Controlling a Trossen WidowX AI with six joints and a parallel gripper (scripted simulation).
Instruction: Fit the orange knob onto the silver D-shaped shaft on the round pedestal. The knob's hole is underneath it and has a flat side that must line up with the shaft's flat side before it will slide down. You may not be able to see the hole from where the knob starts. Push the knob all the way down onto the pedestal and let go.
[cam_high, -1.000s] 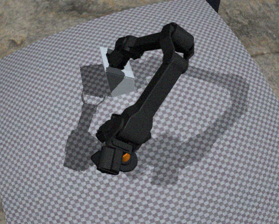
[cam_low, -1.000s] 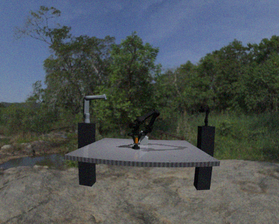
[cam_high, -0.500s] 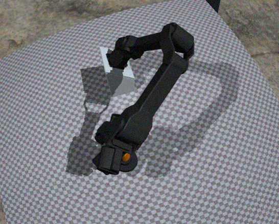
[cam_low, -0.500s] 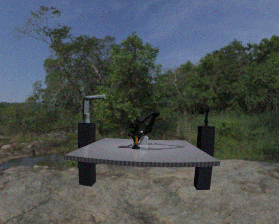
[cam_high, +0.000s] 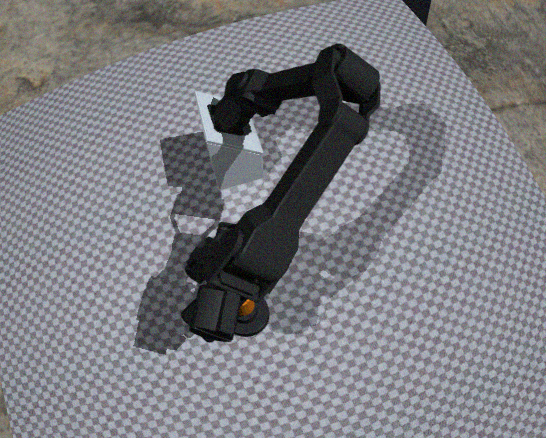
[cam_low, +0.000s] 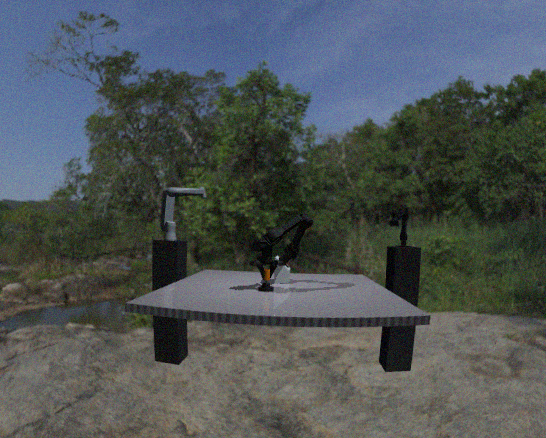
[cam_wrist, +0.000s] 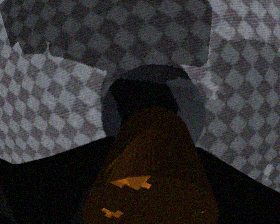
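My gripper tip is 30 mm below the orange knob. Also, from my gripper tip: round dark pedestal: 40 mm below.
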